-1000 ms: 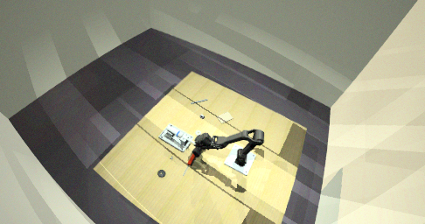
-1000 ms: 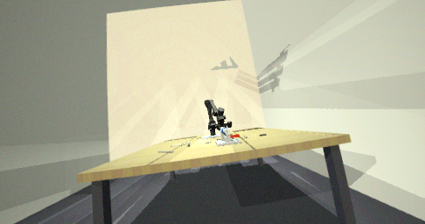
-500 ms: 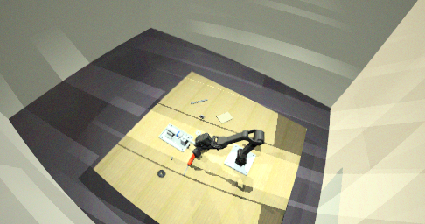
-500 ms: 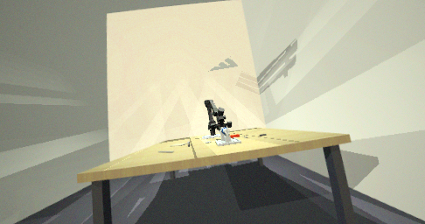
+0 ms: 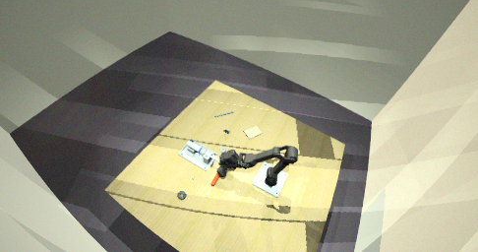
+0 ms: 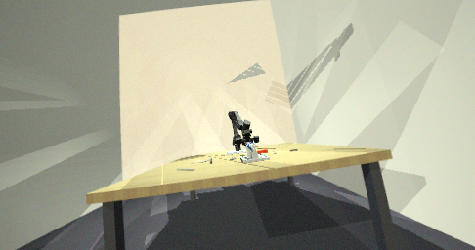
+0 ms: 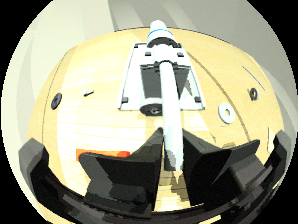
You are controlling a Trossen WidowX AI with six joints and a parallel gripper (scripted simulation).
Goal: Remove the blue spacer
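Now: gripper tip 60 mm short of the long pale shaft, 20 mm below it and 10 mm to the right of it. Also, from my gripper tip: thin bar 370 mm to the right, 290 mm ahead, 50 mm below; blue spacer 140 mm ahead, 30 mm to the left, 20 mm above; paper slip 390 mm to the right, 50 mm below, 10 mm ahead.
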